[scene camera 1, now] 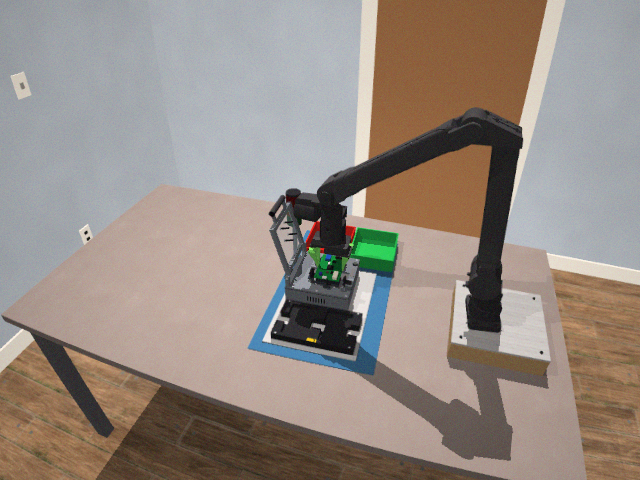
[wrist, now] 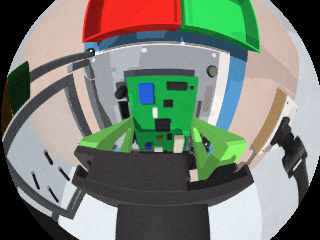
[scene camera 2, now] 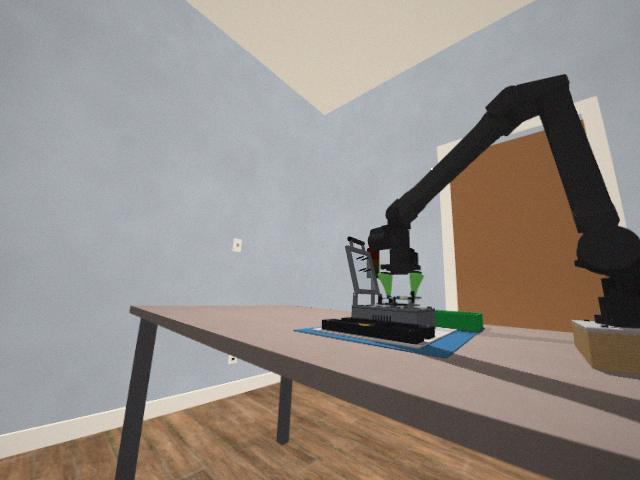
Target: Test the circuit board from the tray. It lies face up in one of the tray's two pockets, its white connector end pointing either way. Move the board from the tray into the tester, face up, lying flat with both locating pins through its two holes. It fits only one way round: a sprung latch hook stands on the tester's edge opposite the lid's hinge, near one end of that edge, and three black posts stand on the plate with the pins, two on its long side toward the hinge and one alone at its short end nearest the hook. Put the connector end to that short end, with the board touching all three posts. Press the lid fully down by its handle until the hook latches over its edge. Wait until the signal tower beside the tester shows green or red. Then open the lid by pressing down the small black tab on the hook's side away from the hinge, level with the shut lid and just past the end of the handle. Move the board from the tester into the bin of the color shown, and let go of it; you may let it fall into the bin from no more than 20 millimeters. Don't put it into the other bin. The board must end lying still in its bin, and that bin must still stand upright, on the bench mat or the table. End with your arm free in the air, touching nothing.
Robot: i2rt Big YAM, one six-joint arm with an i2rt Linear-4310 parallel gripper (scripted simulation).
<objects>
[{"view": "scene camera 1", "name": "my gripper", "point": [330, 267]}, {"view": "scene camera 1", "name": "green bin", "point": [375, 248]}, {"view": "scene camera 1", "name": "tester lid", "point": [286, 234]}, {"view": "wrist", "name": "my gripper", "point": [162, 120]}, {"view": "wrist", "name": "green circuit board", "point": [162, 106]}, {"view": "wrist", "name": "tester plate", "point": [122, 91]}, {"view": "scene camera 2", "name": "my gripper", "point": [400, 299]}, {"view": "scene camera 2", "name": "green bin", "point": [472, 321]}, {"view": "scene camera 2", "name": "tester lid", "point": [364, 282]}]
</objects>
